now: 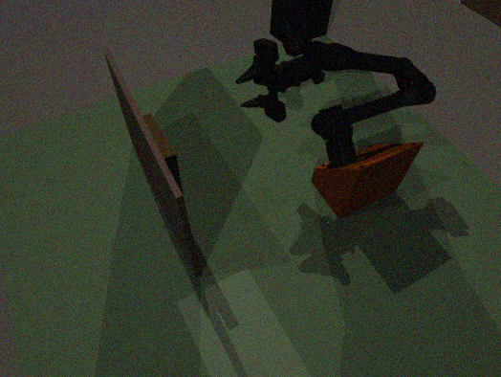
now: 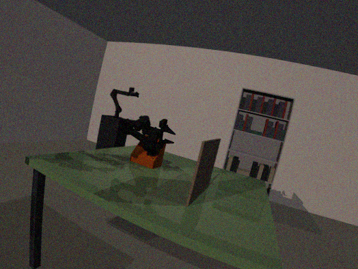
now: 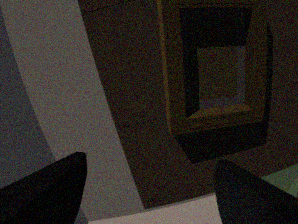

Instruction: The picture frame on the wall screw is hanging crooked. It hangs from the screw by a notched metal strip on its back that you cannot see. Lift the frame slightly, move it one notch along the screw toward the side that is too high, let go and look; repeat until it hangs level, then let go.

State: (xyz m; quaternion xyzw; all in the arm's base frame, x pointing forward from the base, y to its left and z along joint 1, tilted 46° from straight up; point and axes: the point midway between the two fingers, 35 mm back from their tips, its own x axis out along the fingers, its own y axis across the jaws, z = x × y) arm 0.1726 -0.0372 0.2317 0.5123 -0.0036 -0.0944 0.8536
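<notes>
Now: gripper tip 210 mm short of the picture frame, 10 mm to the left of it and 90 mm above it. Also, from my gripper tip: wall panel (220 mm ahead, 30 mm to the right, 100 mm below).
</notes>
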